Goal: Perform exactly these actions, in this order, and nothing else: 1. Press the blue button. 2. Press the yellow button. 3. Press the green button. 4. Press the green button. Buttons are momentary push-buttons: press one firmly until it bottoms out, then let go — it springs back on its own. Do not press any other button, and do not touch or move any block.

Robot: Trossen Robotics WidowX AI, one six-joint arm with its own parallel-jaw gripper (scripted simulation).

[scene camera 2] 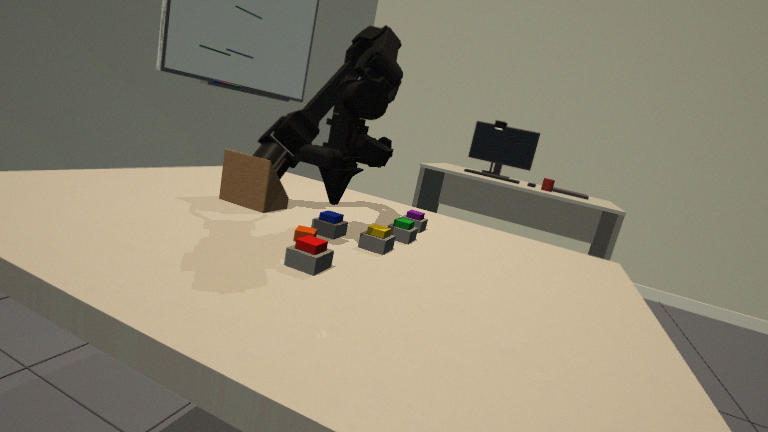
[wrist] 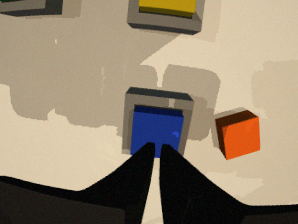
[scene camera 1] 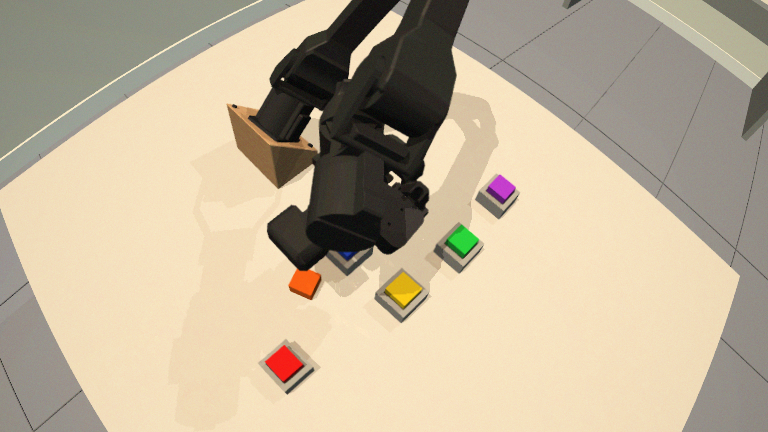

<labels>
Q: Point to an orange block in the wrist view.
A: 238,134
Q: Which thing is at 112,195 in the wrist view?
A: My gripper.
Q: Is my gripper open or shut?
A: Shut.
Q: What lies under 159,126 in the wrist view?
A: A blue button.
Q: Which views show my gripper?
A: Scene camera 2, the wrist view and scene camera 1: all of them.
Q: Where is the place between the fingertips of my gripper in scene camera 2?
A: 333,204
</labels>
